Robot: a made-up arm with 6 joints. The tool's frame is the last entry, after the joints.
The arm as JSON. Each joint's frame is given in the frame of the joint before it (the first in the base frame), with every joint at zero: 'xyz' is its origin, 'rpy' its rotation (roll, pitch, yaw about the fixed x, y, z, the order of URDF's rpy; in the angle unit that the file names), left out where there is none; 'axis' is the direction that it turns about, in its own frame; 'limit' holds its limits. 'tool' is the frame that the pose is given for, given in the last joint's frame.
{
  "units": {
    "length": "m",
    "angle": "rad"
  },
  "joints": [
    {
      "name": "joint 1",
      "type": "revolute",
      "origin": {
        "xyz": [
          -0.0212,
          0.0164,
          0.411
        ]
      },
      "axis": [
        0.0,
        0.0,
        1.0
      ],
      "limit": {
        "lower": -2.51,
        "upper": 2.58
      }
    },
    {
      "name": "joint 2",
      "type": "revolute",
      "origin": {
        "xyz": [
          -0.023,
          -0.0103,
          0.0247
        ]
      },
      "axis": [
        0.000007,
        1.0,
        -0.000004
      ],
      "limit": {
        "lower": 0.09,
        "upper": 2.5
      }
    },
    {
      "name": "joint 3",
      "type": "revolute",
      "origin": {
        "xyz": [
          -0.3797,
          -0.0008,
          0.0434
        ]
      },
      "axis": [
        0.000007,
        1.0,
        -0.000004
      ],
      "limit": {
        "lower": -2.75,
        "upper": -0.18
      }
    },
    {
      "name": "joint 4",
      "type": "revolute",
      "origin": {
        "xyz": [
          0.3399,
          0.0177,
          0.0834
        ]
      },
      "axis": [
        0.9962,
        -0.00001,
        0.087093
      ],
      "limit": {
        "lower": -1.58,
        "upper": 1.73
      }
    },
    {
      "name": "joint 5",
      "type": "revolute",
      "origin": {
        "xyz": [
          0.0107,
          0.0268,
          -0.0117
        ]
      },
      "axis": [
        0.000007,
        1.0,
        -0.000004
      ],
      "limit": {
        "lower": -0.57,
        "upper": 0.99
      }
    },
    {
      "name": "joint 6",
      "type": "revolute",
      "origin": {
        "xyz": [
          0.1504,
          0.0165,
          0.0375
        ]
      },
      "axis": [
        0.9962,
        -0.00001,
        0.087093
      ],
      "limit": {
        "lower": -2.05,
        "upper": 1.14
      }
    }
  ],
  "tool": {
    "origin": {
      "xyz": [
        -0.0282,
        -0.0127,
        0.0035
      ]
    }
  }
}
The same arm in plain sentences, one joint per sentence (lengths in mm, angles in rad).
The arm has six revolute joints in a row. What follows holds with every joint at zero, and every direction is one of the base frame's.
Joint 1 lies 21.2 mm along -x and 16.4 mm along +y and 411 mm along +z from the base frame's origin and rotates about +z, from -2.51 to 2.58 rad.
Joint 2 lies 23 mm along -x and 10.3 mm along -y and 24.7 mm along +z from joint 1 and rotates about +y, from 0.09 to 2.5 rad.
Joint 3 lies 379.7 mm along -x and 0.8 mm along -y and 43.4 mm along +z from joint 2 and rotates about +y, from -2.75 to -0.18 rad.
Joint 4 lies 339.9 mm along +x and 17.7 mm along +y and 83.4 mm along +z from joint 3 and rotates about the direction (0.9962, 0, 0.0871), from -1.58 to 1.73 rad.
Joint 5 lies 10.7 mm along +x and 26.8 mm along +y and 11.7 mm along -z from joint 4 and rotates about +y, from -0.57 to 0.99 rad.
Joint 6 lies 150.4 mm along +x and 16.5 mm along +y and 37.5 mm along +z from joint 5 and rotates about the direction (0.9962, 0, 0.0871), from -2.05 to 1.14 rad.
The tool frame, which is the frame that the pose is given for, lies 28.2 mm along -x and 12.7 mm along -y and 3.5 mm along +z from joint 6; its axes are parallel to the base frame's.

